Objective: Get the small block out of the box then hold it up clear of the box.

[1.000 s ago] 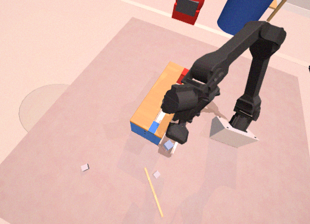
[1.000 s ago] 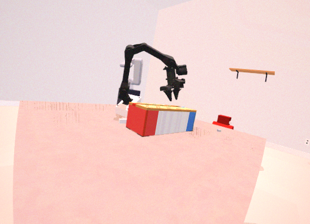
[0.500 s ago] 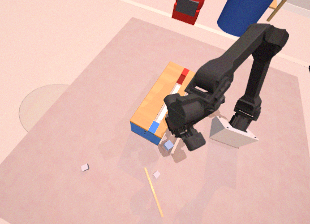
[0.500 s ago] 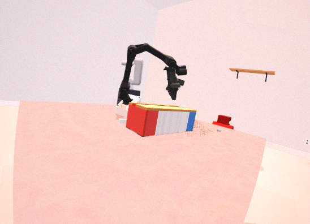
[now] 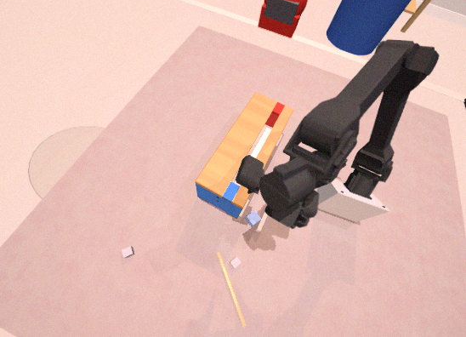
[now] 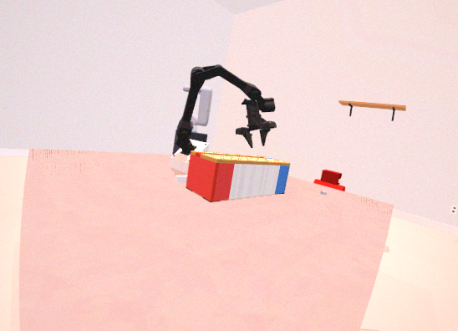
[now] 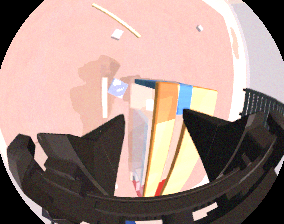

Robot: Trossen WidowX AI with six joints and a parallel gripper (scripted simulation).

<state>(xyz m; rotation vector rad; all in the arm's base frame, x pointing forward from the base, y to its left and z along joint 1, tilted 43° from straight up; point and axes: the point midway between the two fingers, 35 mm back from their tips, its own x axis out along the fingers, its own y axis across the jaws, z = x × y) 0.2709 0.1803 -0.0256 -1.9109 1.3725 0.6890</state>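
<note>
Now: gripper tip 15 cm above the light-blue block, 2 cm past it and 1 cm to the right of it. Round my gripper tip: box: 16 cm to the right, 10 cm below, 3 cm ahead; then thin yellow stick: 20 cm to the left, 16 cm below, 2 cm behind.
</note>
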